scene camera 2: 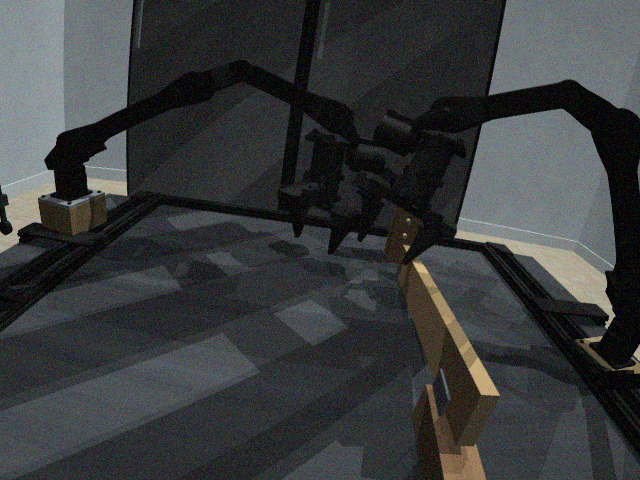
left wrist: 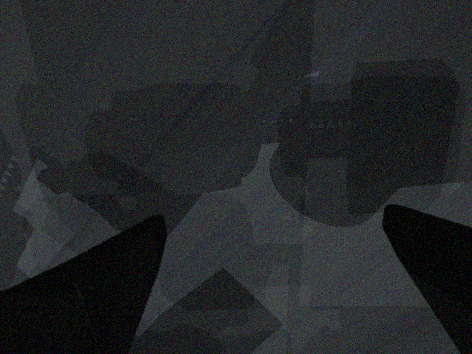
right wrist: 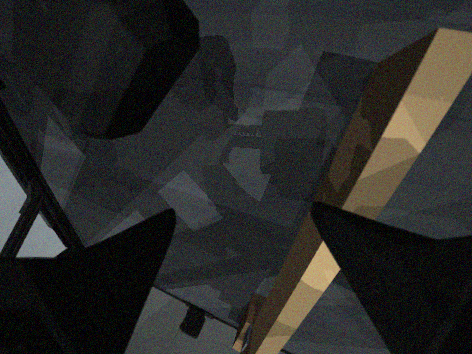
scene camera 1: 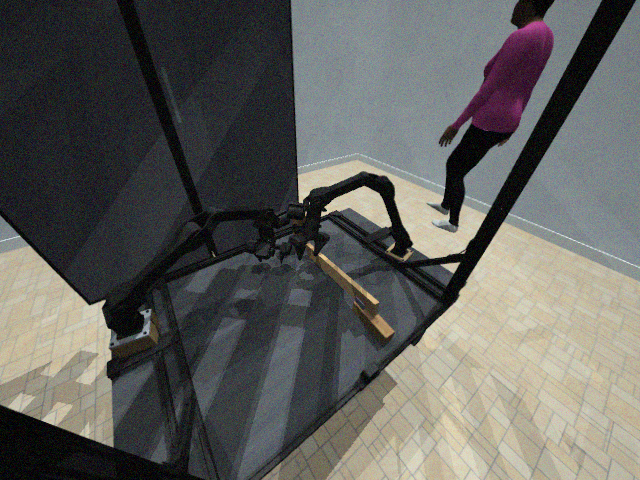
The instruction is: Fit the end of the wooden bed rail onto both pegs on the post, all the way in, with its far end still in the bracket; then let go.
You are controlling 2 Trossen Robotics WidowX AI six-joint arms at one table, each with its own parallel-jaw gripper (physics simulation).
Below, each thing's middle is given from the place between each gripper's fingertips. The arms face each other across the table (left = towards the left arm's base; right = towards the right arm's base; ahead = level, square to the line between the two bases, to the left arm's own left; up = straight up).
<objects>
The wooden bed rail (scene camera 2: 473, 395) lies 21 cm to the right of my left hand, 21 cm behind it and 4 cm above it.
Now: the wooden bed rail 11 cm behind my right hand, 8 cm to the right of it and 2 cm below it.
</objects>
